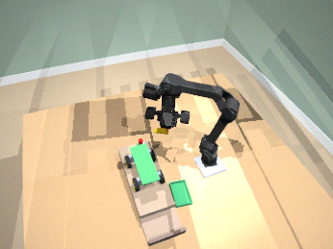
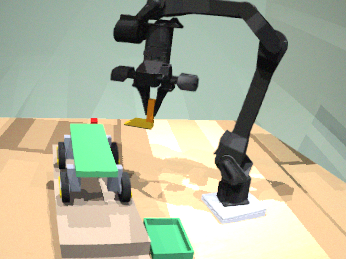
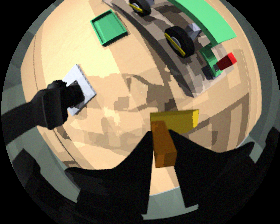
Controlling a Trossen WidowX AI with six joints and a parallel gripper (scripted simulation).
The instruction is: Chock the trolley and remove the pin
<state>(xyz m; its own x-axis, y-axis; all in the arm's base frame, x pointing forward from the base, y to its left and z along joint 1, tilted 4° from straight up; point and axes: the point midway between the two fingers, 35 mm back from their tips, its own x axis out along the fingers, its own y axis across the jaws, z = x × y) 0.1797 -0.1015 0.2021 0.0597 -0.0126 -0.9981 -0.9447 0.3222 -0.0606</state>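
The chock is 20 mm ahead of my gripper tip, 10 mm to the right of it and 10 mm below it. Also, from my gripper tip: trolley 130 mm ahead, 150 mm to the left, 60 mm below; red-headed stop pin 130 mm ahead, 40 mm to the left, 40 mm below.
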